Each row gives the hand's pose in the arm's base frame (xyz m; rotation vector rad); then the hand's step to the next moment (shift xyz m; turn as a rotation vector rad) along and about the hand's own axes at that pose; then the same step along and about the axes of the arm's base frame.
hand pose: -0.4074 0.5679 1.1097 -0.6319 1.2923 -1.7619
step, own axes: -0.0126 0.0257 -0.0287 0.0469 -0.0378 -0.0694
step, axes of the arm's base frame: -0.0076 0.0225 -0.0329 -0.0915 0.0001 0.0080
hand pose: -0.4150 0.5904 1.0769 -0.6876 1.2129 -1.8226
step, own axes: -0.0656 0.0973 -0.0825 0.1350 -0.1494 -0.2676
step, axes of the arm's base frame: 0.0006 0.0761 -0.1216 -0.3307 0.0404 0.0344
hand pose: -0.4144 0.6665 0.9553 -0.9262 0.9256 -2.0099
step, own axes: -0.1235 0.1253 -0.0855 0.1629 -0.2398 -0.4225
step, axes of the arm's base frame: 0.0272 0.0677 -0.1815 -0.4993 0.1070 0.0424
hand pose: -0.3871 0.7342 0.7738 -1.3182 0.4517 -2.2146
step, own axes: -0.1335 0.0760 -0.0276 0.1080 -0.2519 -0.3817
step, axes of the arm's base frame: 0.0479 0.0173 -0.1475 -0.4450 0.1483 0.0291
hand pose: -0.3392 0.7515 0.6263 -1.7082 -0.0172 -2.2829
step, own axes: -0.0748 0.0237 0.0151 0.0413 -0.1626 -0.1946
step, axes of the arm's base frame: 0.0389 -0.0034 -0.0697 -0.2314 0.1114 0.0074
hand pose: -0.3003 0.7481 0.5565 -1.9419 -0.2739 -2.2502
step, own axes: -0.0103 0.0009 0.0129 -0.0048 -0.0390 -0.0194
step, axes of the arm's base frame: 0.0141 0.0022 -0.0083 -0.0271 0.0332 -0.0089
